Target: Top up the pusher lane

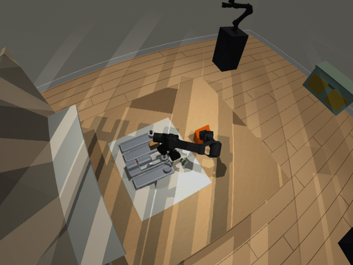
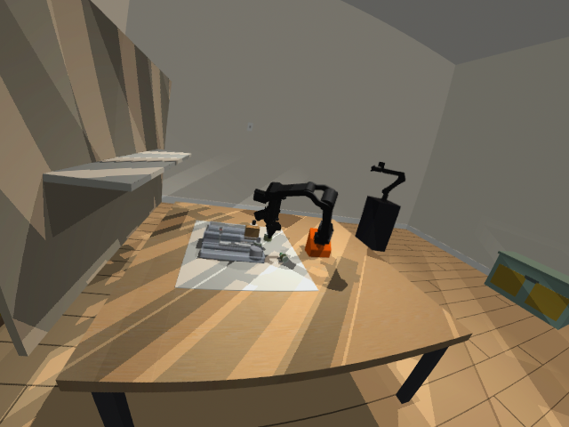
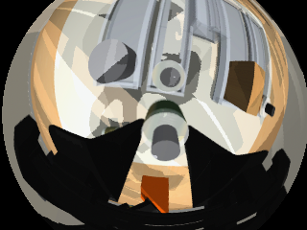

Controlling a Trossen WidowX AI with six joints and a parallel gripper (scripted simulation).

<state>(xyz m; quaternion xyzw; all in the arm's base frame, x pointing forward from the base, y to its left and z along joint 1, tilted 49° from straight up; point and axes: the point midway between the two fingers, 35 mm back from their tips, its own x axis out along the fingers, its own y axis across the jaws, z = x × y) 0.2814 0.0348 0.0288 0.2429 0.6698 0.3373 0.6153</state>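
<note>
My gripper tip is 120 mm to the left of the brown box, 80 mm short of it and 40 mm above it. From my gripper tip the other things lie so: grey lane rack (190 mm ahead, 60 mm below, 10 mm to the right).
</note>
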